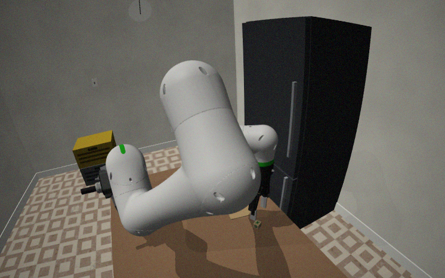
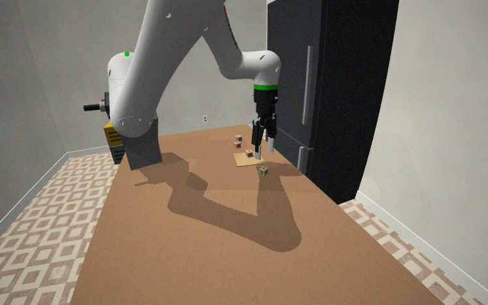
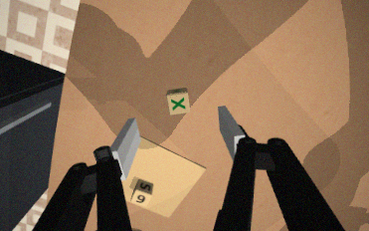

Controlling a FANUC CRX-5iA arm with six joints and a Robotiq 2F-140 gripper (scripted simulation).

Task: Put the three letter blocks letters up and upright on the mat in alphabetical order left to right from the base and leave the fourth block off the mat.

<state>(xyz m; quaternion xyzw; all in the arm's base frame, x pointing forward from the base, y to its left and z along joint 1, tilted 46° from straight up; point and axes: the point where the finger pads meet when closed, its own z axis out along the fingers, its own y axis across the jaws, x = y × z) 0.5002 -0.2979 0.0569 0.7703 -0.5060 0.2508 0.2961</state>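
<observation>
Right now the X block is 11 cm below my hand. Also, from my hand: R block: 32 cm to the left, 11 cm below, 2 cm ahead; then block marked 9: 18 cm to the left, 10 cm below, 2 cm ahead; then tan mat: 16 cm to the left, 12 cm below, 1 cm ahead.
</observation>
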